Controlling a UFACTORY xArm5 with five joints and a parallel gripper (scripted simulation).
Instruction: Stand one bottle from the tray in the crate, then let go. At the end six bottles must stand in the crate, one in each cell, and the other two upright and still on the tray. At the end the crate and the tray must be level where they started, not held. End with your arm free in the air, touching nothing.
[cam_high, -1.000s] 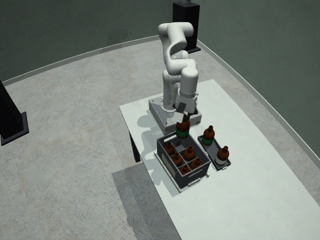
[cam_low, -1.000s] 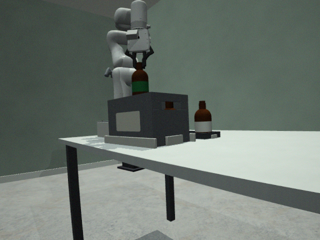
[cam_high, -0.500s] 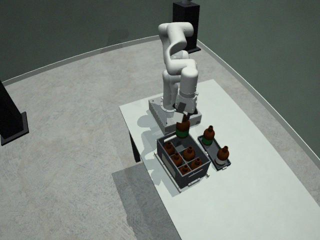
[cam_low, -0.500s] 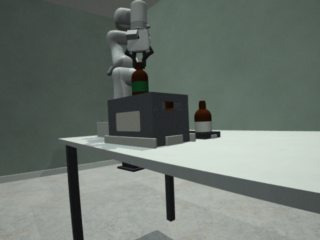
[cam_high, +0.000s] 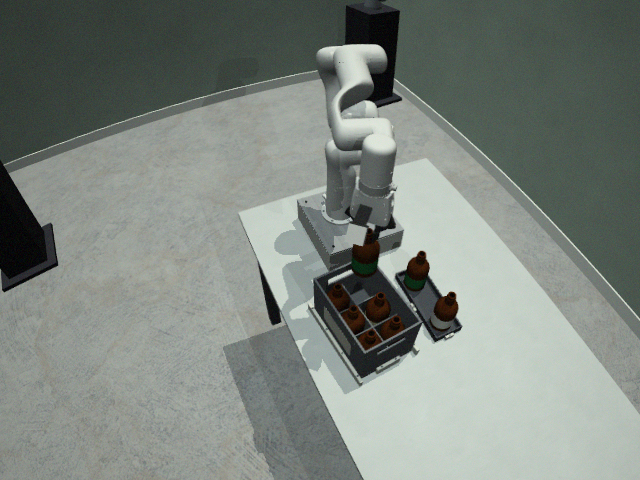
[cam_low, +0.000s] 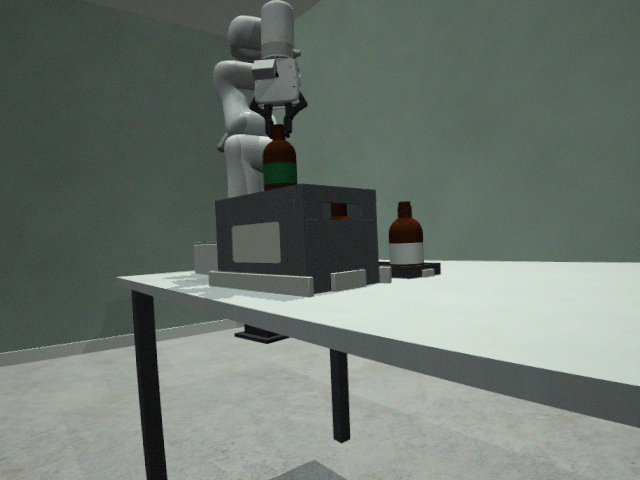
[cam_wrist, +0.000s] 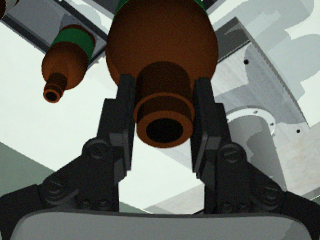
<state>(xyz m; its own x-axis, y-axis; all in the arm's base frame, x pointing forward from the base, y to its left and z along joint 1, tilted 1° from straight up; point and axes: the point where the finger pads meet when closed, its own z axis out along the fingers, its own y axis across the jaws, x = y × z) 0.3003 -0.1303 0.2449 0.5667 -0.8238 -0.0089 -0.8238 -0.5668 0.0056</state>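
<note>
The dark grey crate is 9 cm ahead of my hand, 5 cm to the right of it and 25 cm below it. From my hand the other things lie so: dark tray 12 cm ahead, 19 cm to the left, 32 cm below.
</note>
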